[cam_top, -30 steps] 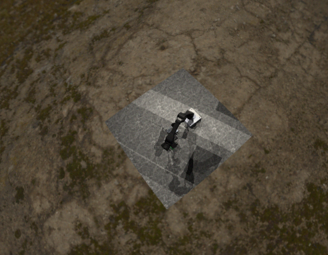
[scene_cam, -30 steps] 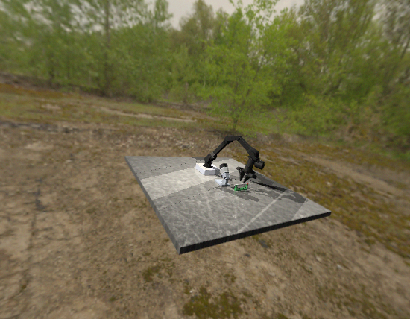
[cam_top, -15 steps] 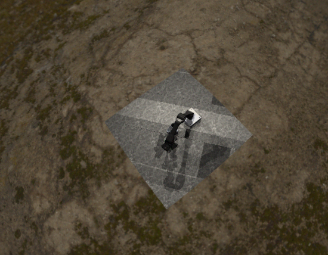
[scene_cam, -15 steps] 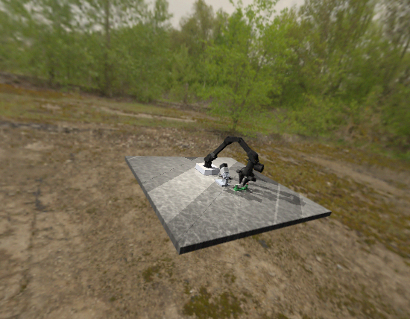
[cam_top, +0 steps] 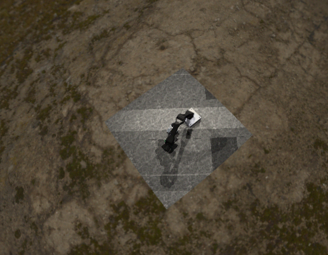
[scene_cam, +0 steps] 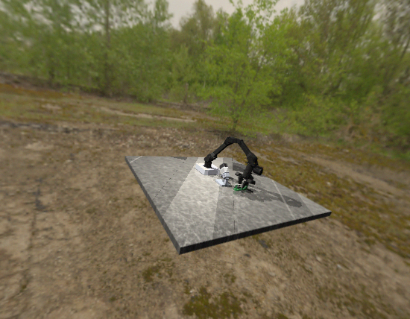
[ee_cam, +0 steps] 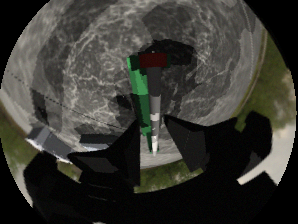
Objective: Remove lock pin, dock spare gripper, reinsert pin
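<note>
The green mount lies 10 mm to the left of my gripper tip and 10 mm above it. From my gripper tip the other things lie so: spare gripper: 140 mm behind, 100 mm above, 80 mm to the right; then grey mount: 120 mm behind, 80 mm to the right, 40 mm above.
</note>
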